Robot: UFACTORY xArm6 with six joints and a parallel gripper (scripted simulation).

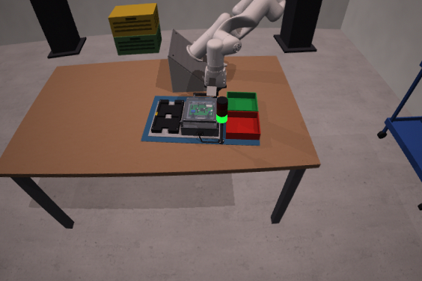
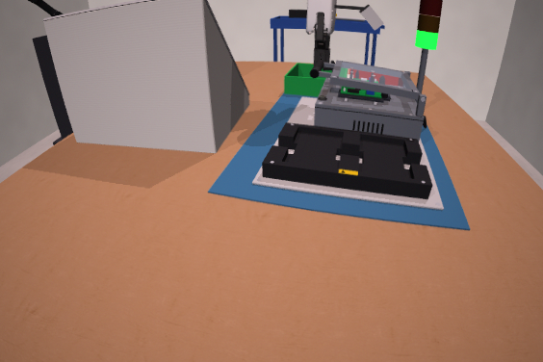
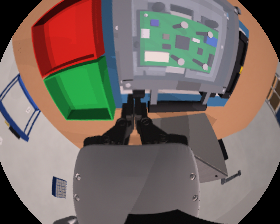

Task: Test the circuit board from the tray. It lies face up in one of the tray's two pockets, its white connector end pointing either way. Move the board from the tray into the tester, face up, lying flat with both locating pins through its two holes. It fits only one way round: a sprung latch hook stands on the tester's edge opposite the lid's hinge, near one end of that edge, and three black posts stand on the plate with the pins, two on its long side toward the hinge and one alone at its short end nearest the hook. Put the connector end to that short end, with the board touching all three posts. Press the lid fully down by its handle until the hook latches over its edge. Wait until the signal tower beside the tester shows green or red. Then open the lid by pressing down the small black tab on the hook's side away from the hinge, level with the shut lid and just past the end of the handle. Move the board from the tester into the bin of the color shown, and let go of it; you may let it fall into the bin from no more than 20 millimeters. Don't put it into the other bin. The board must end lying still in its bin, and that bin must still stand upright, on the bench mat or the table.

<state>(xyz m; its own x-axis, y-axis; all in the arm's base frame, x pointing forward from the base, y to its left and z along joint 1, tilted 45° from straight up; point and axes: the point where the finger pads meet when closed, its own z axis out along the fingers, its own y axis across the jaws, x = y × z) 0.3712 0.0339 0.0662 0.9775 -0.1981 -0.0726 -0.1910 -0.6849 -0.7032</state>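
The latch hook lies 20 mm below my hand, 20 mm ahead of it and 10 mm to the right of it. The rest, counted from my hand: green circuit board: 80 mm to the right, 70 mm ahead, 30 mm below; then tester lid: 80 mm to the right, 70 mm ahead, 10 mm below; then plate: 80 mm ahead, 70 mm to the right, 40 mm below.
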